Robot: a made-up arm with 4 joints.
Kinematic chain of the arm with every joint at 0, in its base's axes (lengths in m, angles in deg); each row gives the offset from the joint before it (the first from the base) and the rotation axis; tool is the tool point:
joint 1: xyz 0 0 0.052 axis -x
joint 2: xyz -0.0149 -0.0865 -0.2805 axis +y
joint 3: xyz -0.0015 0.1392 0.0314 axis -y
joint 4: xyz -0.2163 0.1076 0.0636 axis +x
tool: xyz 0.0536 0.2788 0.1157
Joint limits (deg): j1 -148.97..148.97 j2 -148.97..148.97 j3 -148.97..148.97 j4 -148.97..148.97
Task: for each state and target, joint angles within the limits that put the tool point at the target. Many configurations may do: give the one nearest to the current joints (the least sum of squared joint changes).
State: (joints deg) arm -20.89 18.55 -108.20 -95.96
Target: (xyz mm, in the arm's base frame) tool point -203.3 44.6 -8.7
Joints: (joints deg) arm -2.44 11.75 -85.05 -135.62
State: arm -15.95 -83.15 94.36 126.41
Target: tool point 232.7 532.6 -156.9
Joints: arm -59.07 -97.97 102.66 80.04
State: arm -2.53 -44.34 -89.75 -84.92
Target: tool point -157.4 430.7 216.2
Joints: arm -38.29 -35.82 -96.84 -44.73
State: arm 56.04 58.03 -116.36 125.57
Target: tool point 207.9 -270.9 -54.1
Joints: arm 40.77 41.25 -102.31 146.35
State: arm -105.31 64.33 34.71 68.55
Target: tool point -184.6 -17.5 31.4
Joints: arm -106.24 65.00 71.67 102.94
